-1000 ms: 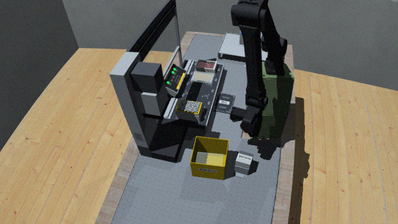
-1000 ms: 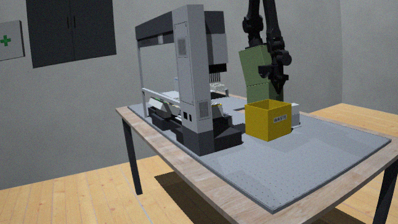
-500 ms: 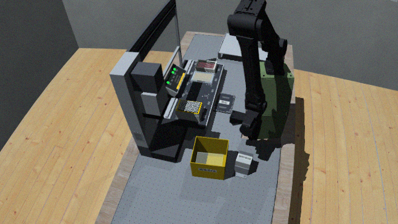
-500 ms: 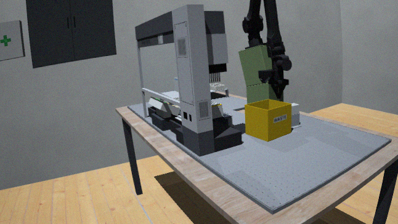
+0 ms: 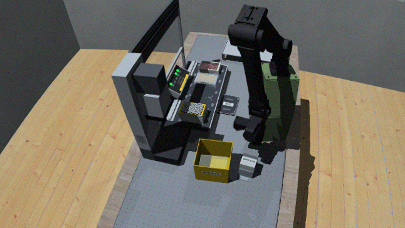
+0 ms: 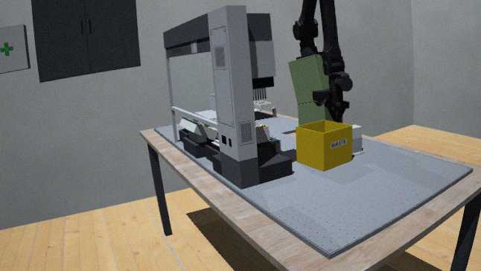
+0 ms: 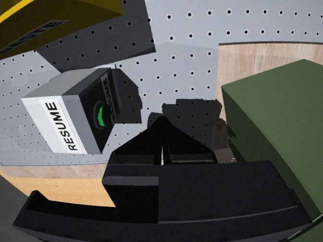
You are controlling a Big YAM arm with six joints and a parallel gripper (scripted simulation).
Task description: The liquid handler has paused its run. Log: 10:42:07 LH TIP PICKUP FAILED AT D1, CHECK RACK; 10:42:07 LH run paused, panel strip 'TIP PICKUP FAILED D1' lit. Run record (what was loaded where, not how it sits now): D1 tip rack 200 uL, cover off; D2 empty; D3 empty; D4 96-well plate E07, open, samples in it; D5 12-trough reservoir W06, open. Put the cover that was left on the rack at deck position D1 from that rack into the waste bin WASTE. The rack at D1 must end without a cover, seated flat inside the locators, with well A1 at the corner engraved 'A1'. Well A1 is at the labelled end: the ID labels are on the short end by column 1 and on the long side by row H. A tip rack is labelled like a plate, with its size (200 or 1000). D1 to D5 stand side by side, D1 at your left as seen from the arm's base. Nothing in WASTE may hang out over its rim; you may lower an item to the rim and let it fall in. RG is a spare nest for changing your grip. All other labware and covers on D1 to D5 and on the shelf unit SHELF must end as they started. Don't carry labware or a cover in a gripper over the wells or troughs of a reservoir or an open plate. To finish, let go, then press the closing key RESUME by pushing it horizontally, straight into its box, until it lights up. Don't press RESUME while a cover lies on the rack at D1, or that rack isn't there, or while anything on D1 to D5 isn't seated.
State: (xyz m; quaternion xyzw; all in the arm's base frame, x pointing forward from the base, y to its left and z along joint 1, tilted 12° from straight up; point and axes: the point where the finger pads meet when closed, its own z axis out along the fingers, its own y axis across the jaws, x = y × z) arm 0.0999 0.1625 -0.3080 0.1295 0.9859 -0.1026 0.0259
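Now: the grey resume box 80 mm to the left of my hand, 40 mm below it and 20 mm ahead of it. From my hand the other things lie so: clear cover 190 mm ahead, 80 mm below, 70 mm to the left; then yellow tip rack 330 mm ahead, 180 mm to the right; then yellow waste bin 180 mm ahead, 90 mm to the left, 60 mm below.
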